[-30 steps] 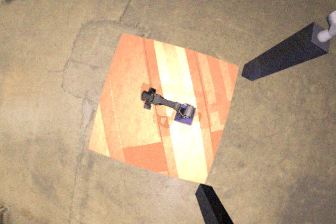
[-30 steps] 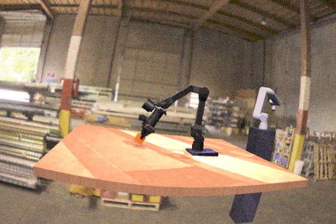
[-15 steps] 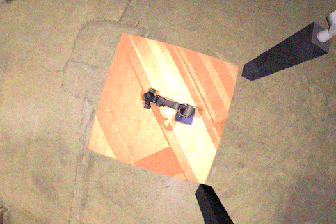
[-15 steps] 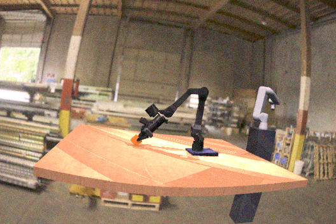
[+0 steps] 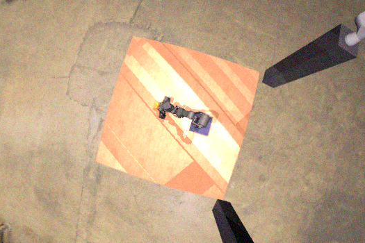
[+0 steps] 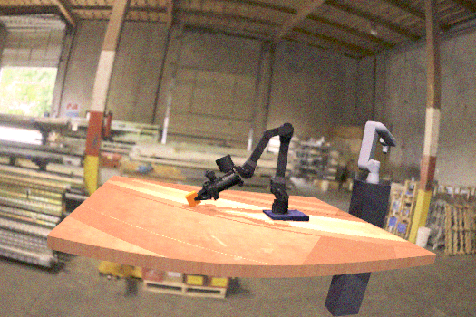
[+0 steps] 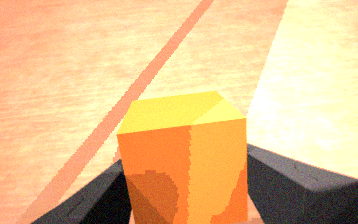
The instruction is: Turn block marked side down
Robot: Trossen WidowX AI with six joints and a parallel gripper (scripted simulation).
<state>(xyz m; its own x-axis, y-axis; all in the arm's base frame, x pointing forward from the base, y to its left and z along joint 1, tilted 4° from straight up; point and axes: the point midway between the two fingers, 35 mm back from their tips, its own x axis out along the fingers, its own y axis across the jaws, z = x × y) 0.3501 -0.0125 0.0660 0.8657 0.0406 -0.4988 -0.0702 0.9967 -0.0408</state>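
The orange block is 1 cm below my gripper tip.
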